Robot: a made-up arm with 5 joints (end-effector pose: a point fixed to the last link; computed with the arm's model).
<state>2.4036 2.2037 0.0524 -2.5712 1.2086</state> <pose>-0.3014 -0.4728 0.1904 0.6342 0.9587 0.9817</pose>
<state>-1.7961 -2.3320 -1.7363 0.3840 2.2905</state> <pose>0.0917 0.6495 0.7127 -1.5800 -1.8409 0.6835</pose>
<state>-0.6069 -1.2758 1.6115 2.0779 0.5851</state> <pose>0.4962 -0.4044 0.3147 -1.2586 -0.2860 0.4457</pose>
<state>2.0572 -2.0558 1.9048 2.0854 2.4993</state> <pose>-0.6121 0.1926 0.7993 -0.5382 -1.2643 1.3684</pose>
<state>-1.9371 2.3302 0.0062 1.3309 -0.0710</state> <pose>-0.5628 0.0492 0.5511 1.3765 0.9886 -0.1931</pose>
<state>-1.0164 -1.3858 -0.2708 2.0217 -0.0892</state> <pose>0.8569 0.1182 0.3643 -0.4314 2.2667 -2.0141</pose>
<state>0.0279 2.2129 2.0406 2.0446 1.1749</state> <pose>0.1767 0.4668 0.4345 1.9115 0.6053 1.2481</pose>
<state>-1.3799 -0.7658 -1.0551 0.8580 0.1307</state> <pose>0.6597 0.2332 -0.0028 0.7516 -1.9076 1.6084</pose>
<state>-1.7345 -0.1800 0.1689 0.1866 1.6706</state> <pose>0.3005 0.2463 -0.1410 -1.4545 1.0397 1.1475</pose>
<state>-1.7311 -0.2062 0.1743 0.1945 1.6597</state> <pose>0.3117 0.2483 -0.1328 -1.4508 1.0117 1.1334</pose>
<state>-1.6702 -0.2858 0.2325 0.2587 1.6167</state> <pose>0.3569 0.2385 -0.1076 -1.4043 0.9516 1.0588</pose>
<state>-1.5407 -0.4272 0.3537 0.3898 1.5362</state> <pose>0.4357 0.1997 -0.0576 -1.3260 0.8531 0.9088</pose>
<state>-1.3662 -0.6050 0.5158 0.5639 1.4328</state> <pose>0.5178 0.1204 0.0137 -1.2579 0.7333 0.7073</pose>
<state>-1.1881 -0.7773 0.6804 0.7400 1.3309</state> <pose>0.5693 0.0175 0.0899 -1.2275 0.6236 0.5048</pose>
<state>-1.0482 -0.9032 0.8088 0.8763 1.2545</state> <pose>0.5845 -0.0712 0.1489 -1.2265 0.5527 0.3516</pose>
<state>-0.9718 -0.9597 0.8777 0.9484 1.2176</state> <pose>0.5831 -0.1200 0.1758 -1.2286 0.5291 0.2738</pose>
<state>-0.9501 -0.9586 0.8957 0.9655 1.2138</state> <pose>0.5807 -0.1332 0.1747 -1.2209 0.5402 0.2579</pose>
